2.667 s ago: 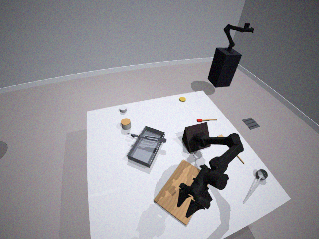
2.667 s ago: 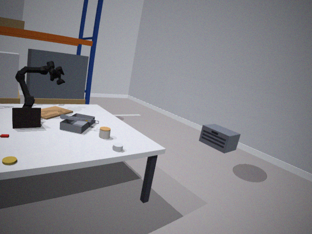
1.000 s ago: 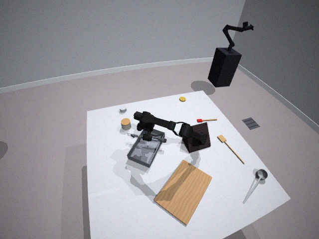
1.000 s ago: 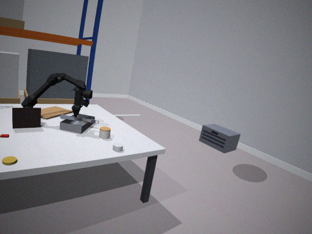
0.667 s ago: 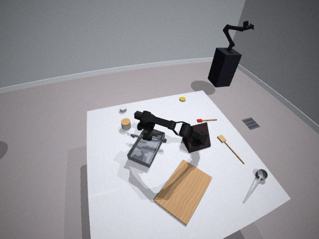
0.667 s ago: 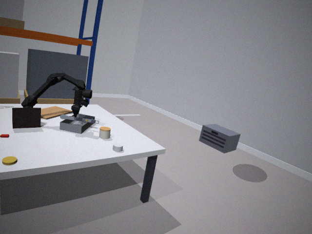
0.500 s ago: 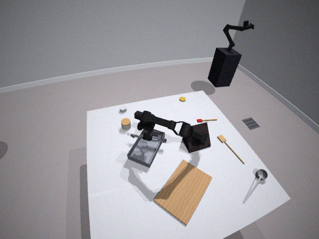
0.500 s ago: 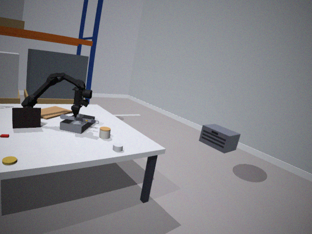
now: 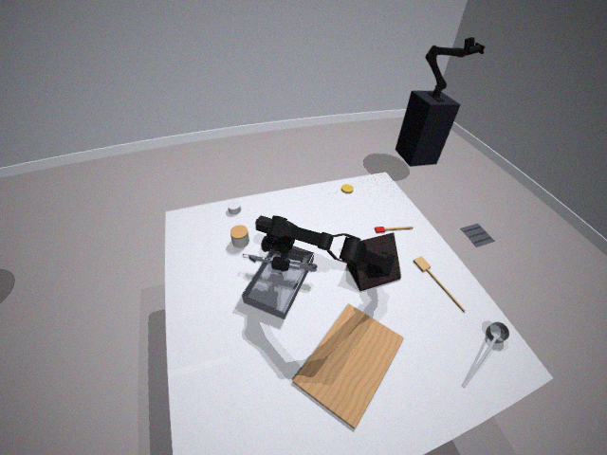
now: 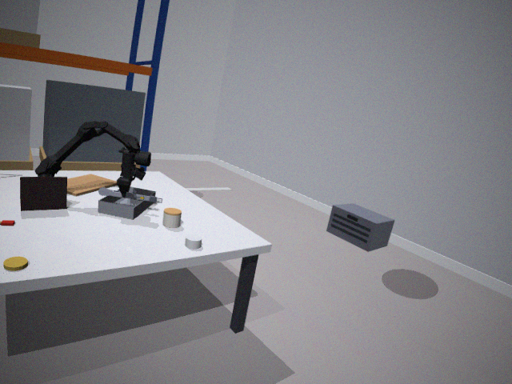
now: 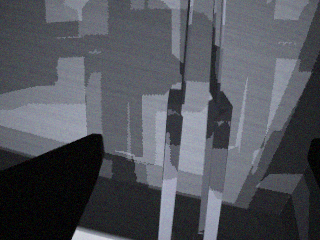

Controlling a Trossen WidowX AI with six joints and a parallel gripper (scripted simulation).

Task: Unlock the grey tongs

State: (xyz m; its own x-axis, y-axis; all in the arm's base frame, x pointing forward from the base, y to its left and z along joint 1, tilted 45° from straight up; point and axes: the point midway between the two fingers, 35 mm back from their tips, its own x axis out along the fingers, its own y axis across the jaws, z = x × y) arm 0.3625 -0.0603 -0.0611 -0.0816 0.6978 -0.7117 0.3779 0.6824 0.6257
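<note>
Now: gripper tip 50 mm above the grey roasting tin, 40 mm to the right of it and 30 mm short of it. From my gripper tip the other things lie so: yellow disc (480 mm to the right, 450 mm behind, 70 mm below); wooden board (410 mm to the left, 150 mm behind, 70 mm below); red spatula (550 mm behind, 140 mm to the right, 70 mm below).
</note>
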